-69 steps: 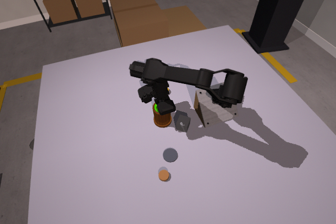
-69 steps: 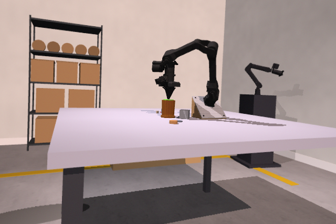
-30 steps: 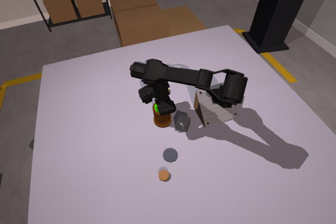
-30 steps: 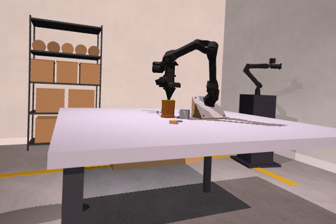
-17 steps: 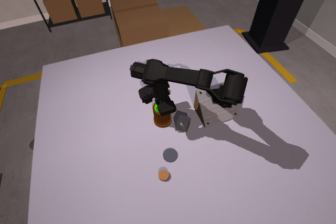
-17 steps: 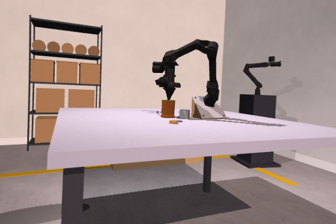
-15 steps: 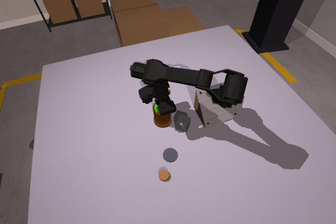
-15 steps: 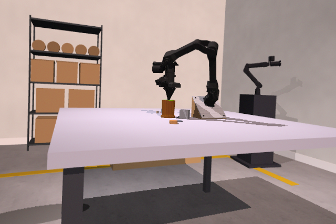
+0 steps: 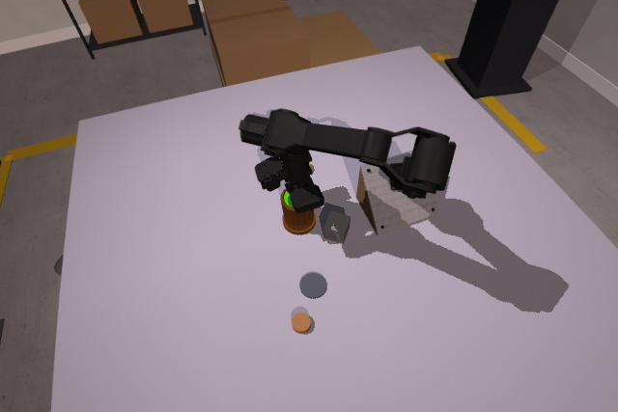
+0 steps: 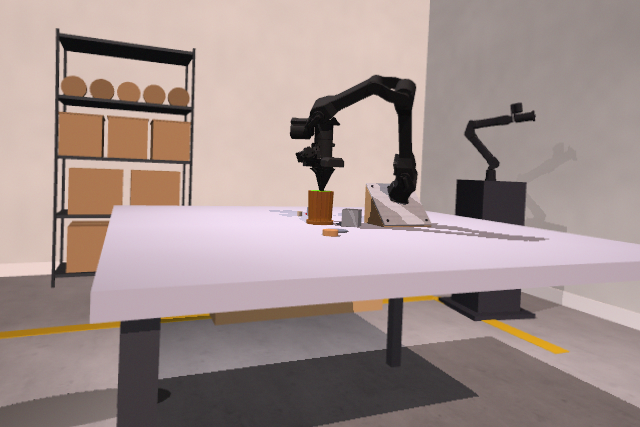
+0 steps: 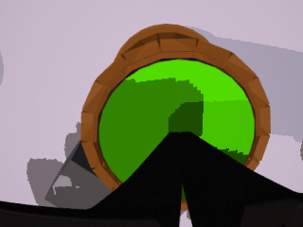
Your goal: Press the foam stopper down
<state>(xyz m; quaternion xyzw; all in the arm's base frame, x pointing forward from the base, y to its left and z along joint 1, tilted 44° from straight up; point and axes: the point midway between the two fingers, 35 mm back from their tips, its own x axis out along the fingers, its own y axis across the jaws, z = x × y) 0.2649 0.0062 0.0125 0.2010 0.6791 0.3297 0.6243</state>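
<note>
Now: the bright green foam stopper 50 mm below my hand. Round my hand: orange disc (40 mm ahead, 260 mm to the left, 130 mm below); then grey cube (80 mm behind, 50 mm to the left, 110 mm below); then dark grey disc (180 mm to the left, 130 mm below).
</note>
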